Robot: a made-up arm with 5 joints.
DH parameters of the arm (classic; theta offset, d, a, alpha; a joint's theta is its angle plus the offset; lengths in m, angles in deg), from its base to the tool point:
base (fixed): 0 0 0 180
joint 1: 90 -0.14 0.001 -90
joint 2: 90 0.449 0.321 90
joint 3: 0 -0.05 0.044 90
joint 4: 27.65 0 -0.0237 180
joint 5: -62.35 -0.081 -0.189 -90
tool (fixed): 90 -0.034 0 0
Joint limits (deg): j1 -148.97..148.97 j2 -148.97..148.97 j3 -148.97..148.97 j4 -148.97..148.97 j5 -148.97..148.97
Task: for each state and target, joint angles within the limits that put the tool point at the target. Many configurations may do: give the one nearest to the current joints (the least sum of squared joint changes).
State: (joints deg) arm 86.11 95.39 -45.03 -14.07 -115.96
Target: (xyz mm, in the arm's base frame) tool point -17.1 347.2 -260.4
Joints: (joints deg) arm 51.21 132.21 -34.67 -31.33 -96.50
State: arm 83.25 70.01 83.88 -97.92 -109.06
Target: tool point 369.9 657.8 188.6
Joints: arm 82.58 62.86 81.85 -76.71 -133.80
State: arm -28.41 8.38 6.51 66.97 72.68
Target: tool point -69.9 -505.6 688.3
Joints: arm -63.35 -36.36 30.56 101.72 42.25
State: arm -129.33 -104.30 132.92 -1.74 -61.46
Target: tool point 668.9 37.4 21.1
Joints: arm -143.23 -138.36 126.41 -28.01 -38.22
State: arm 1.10 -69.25 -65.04 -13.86 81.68
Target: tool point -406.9 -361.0 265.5
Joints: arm -29.48 -67.32 -51.80 -3.16 72.94
